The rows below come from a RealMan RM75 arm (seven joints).
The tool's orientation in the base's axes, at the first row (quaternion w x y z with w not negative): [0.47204, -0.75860, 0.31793, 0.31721]
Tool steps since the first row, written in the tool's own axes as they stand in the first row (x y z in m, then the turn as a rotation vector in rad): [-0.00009, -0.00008, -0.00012, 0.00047, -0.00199, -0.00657]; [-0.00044, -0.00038, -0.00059, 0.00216, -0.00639, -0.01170]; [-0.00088, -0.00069, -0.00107, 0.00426, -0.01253, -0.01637]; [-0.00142, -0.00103, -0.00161, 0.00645, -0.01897, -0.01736]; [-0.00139, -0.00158, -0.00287, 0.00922, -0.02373, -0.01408]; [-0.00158, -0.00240, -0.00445, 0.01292, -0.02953, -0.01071]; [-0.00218, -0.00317, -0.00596, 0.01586, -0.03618, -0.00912]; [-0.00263, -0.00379, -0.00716, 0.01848, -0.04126, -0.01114]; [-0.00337, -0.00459, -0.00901, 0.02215, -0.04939, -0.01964]
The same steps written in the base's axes. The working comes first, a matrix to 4 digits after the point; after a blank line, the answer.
The tool's axes in the first row as the columns of a matrix, in the base's axes (used below as rounded here):
[0.5966, -0.7818, -0.1811]
[-0.1829, -0.3522, 0.9179]
[-0.7814, -0.5145, -0.3531]

[0.00003, -0.00007, 0.00015, 0.00303, -0.00542, 0.00298]; [0.00014, -0.00033, 0.00075, 0.00840, -0.00888, 0.00573]; [0.00021, -0.00058, 0.00142, 0.01530, -0.01139, 0.00890]; [0.00025, -0.00086, 0.00221, 0.02182, -0.01043, 0.01085]; [0.00093, -0.00182, 0.00291, 0.02660, -0.00625, 0.00998]; [0.00174, -0.00295, 0.00404, 0.03273, -0.00179, 0.00888]; [0.00226, -0.00396, 0.00544, 0.03940, 0.00147, 0.00944]; [0.00269, -0.00476, 0.00653, 0.04530, 0.00093, 0.01072]; [0.00321, -0.00604, 0.00818, 0.05538, -0.00468, 0.01504]
